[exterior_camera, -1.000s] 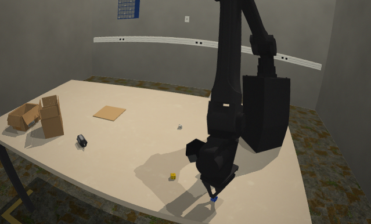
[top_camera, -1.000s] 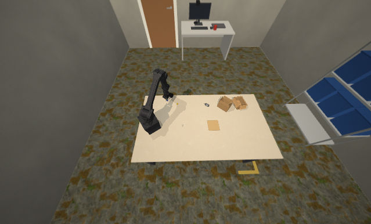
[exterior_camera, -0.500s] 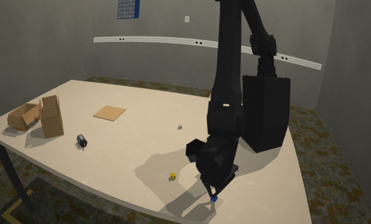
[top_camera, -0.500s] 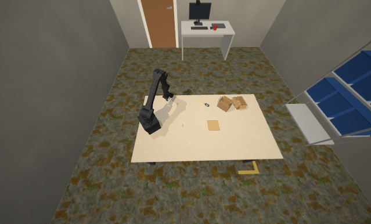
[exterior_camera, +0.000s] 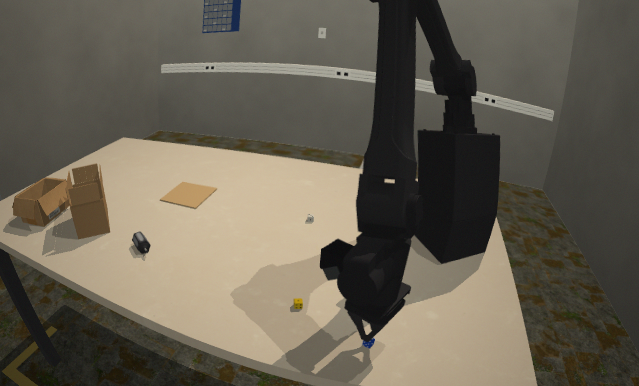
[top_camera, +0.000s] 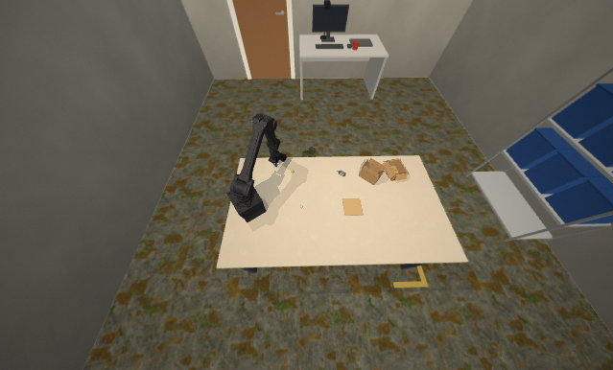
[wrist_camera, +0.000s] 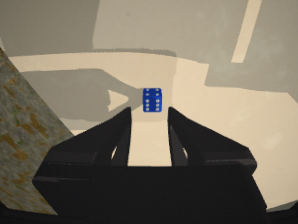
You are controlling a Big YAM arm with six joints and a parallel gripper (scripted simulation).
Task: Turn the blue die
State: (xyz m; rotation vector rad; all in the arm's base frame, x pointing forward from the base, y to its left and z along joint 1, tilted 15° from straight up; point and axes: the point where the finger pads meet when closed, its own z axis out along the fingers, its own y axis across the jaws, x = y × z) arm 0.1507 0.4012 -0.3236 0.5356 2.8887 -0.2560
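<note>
Right now my hand is 30 mm above the blue die. Round my hand: mat 630 mm ahead, 390 mm to the right, 30 mm below; then yellow die 150 mm ahead, 60 mm to the right, 30 mm below; then white die 400 mm to the right, 240 mm ahead, 30 mm below.
</note>
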